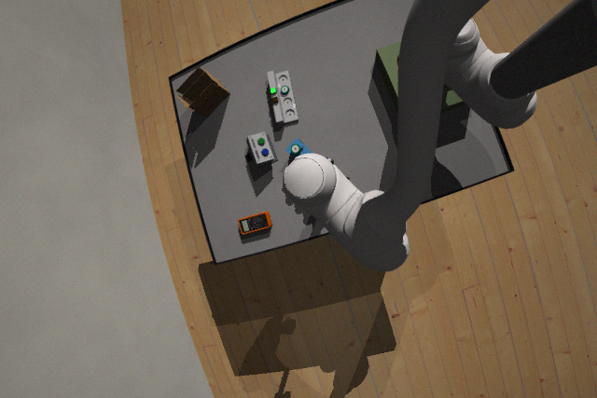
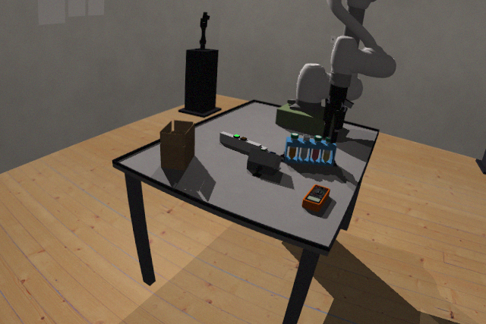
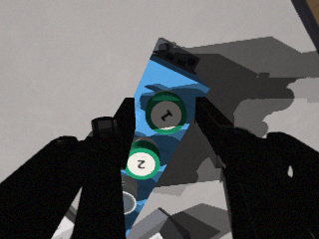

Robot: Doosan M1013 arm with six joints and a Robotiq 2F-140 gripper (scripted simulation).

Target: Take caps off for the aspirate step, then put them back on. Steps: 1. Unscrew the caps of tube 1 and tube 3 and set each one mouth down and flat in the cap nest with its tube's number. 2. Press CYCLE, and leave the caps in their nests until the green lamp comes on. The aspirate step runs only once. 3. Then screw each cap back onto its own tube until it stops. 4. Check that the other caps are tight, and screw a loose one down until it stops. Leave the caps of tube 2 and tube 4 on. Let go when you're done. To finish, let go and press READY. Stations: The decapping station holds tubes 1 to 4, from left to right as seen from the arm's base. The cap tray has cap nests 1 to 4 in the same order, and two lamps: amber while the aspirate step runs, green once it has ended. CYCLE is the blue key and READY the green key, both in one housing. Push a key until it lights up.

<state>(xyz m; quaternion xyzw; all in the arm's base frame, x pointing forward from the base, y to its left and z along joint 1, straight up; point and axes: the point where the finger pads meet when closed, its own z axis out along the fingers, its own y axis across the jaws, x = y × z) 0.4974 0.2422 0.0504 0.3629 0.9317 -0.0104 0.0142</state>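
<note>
Now: hand 3 cm above the cap 1. Also, from my hand: cap 2: 2 cm ahead, 5 cm to the right, 3 cm below; key housing: 20 cm ahead, 22 cm to the right, 9 cm below; blue key: 18 cm ahead, 19 cm to the right, 7 cm below.
</note>
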